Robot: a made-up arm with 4 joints. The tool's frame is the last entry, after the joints.
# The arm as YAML. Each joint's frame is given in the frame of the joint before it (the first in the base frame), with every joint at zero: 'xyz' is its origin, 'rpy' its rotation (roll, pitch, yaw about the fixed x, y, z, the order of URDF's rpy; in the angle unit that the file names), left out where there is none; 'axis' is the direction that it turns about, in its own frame. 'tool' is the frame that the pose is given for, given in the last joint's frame.
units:
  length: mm
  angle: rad
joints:
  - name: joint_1
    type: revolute
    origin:
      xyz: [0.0, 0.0, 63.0]
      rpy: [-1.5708, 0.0, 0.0]
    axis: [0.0, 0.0, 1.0]
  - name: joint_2
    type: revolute
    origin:
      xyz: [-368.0, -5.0, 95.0]
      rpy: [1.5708, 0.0, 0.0]
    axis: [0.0, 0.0, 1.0]
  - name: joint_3
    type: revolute
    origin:
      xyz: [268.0, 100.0, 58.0]
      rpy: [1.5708, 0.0, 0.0]
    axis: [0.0, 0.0, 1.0]
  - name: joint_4
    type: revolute
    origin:
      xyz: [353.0, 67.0, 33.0]
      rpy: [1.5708, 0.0, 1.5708]
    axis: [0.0, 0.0, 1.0]
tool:
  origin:
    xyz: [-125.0, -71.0, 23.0]
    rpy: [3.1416, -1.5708, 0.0]
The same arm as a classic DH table. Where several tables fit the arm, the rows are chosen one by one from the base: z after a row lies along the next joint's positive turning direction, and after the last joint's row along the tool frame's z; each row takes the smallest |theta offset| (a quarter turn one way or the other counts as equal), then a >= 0, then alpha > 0; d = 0 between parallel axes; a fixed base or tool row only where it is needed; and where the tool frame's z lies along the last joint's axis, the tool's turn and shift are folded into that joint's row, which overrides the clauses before.
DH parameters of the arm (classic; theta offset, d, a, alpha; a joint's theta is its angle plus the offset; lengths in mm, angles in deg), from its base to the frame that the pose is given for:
base (fixed): 0 63 0 -90
joint_1: 0 95 -368 90
joint_2: 0 63 268 90
joint_3: 90 -67 67 90
joint_4: -90 376 71 -90
tool (fixed): -90 -125 0 0

